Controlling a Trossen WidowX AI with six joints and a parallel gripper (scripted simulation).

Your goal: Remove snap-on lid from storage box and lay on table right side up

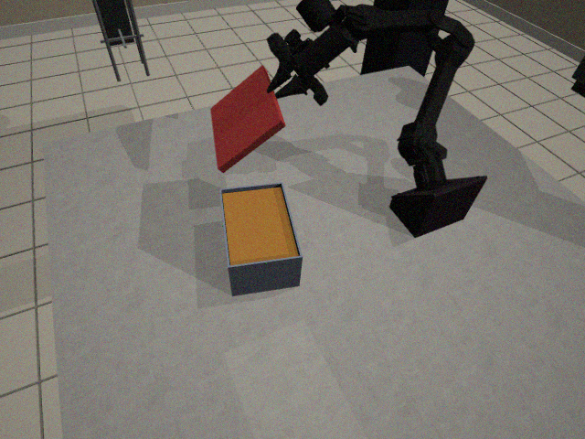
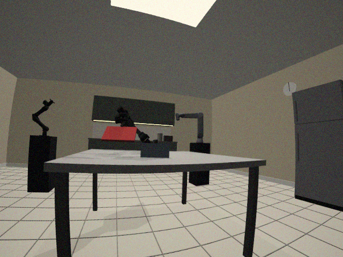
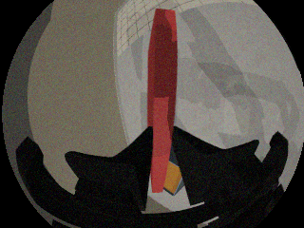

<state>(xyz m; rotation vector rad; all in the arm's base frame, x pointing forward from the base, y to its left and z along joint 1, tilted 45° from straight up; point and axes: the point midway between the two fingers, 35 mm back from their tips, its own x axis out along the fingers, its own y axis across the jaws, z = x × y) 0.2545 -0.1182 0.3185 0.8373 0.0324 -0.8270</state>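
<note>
Right now the lid is 60 mm ahead of my gripper tip, 20 mm to the right of it and 50 mm below it. From my gripper tip the other things lie so: grey storage box (150 mm ahead, 250 mm to the left, 170 mm below).
</note>
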